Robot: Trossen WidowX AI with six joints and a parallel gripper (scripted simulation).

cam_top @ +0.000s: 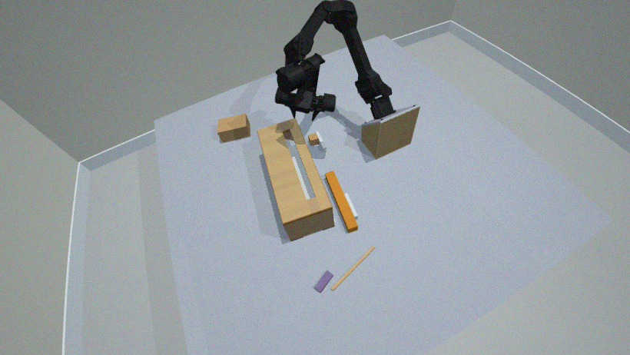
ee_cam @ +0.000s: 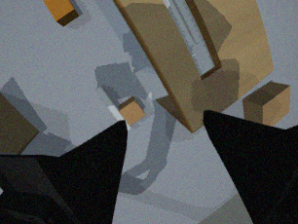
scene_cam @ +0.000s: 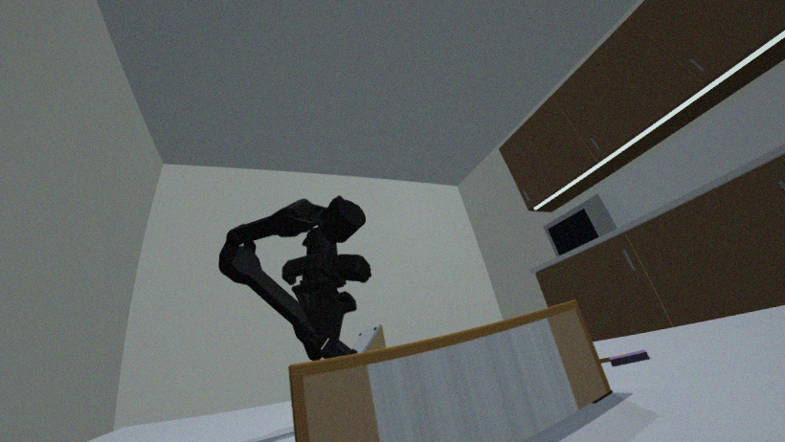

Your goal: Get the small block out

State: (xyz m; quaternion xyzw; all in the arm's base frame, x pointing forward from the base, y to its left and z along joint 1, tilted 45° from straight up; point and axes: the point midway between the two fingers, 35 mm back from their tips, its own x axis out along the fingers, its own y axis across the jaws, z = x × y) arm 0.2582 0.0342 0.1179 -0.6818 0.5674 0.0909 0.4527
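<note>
Now: the small brown block 3 cm behind my gripper tip, 3 cm to the right of it and 14 cm below it. The rest, counted from my gripper tip: purple block: 11 cm ahead, 48 cm to the left, 15 cm below; then small tan box: 26 cm ahead, 21 cm to the right, 13 cm below.
</note>
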